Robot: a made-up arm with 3 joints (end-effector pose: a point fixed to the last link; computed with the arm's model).
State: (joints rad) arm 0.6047 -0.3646 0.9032
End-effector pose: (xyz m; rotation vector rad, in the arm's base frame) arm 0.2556 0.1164 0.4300 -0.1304 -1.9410 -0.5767
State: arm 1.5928 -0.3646 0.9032
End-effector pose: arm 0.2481 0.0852 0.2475 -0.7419 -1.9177 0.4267
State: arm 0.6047 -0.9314 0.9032
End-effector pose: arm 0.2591 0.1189 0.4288 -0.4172 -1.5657 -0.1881
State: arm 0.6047 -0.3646 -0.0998
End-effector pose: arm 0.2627 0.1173 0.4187 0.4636 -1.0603 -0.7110
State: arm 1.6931 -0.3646 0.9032
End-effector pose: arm 0.2459 0.0725 0.2327 -0.7995 -1.8943 0.5300
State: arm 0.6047 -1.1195 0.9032
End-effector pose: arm 0.2600 0.1196 0.4279 -0.5008 -1.4297 -0.0652
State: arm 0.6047 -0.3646 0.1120
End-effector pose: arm 0.2619 0.1162 0.4213 0.3507 -1.2541 -0.6946
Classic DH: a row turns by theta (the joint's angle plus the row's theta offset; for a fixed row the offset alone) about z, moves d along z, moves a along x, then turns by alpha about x. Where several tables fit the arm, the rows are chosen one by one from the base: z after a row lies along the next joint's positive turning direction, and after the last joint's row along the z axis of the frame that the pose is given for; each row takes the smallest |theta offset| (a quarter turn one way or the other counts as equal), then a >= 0, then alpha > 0; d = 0 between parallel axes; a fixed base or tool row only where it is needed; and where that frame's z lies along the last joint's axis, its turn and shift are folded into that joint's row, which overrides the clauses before.
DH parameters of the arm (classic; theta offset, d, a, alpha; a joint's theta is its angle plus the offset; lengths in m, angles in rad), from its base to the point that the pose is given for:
base (fixed): 1.4236 0.372 -0.0328 -1.5551
joint 1: 0.9416 -0.4136 -0.0491 -2.3337
joint 2: 0.8247 -0.268 0.0026 1.4075
joint 3: -0.7677 0.0028 -0.0084 1.1719
tool (fixed): -3.126 -0.012 0 0

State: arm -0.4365 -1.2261 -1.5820
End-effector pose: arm 0.2283 -0.0028 0.5525 1.2803 1.1290 -0.5429
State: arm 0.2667 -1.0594 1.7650
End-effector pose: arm 0.2492 0.0953 0.4942 -0.6494 -2.1642 -0.0002
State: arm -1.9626 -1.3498 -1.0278
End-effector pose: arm 0.1961 -0.2410 0.4363 2.4630 0.8787 0.0648
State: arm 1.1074 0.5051 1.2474
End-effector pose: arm 0.2454 0.1203 0.3321 -0.0459 -2.7969 -0.6221
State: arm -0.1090 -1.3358 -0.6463
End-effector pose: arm 0.2443 0.0438 0.5198 0.6117 0.1602 -0.7012
